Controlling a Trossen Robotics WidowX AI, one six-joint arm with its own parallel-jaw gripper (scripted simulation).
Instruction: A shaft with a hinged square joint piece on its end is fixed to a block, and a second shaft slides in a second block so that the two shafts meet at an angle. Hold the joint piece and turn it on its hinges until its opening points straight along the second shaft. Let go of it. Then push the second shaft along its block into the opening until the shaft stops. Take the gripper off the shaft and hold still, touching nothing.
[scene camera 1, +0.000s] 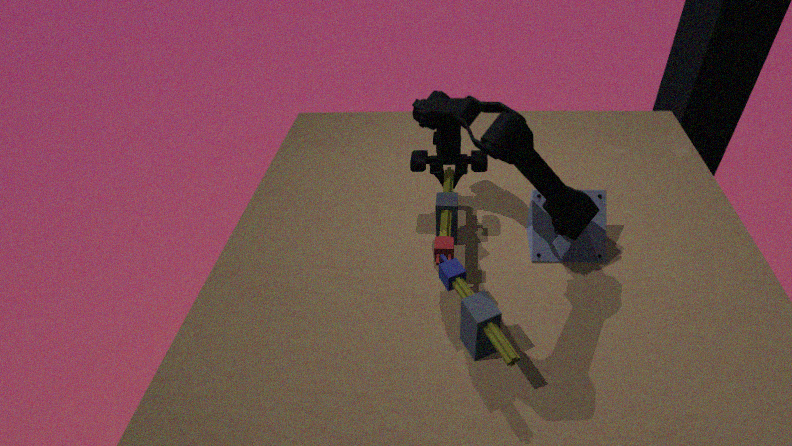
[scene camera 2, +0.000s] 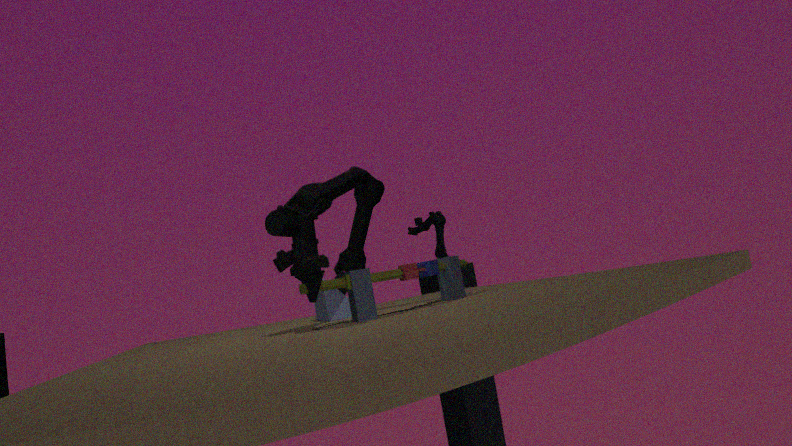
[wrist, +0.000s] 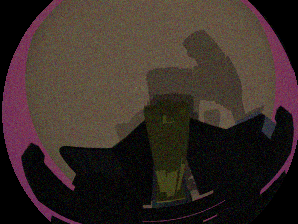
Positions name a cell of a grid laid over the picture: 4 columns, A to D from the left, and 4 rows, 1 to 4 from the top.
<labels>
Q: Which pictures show my gripper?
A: Scene camera 1, scene camera 2 and the wrist view: all of them.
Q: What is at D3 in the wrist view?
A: My gripper.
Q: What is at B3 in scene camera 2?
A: My gripper.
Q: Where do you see a shaft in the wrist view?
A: At C3
</labels>
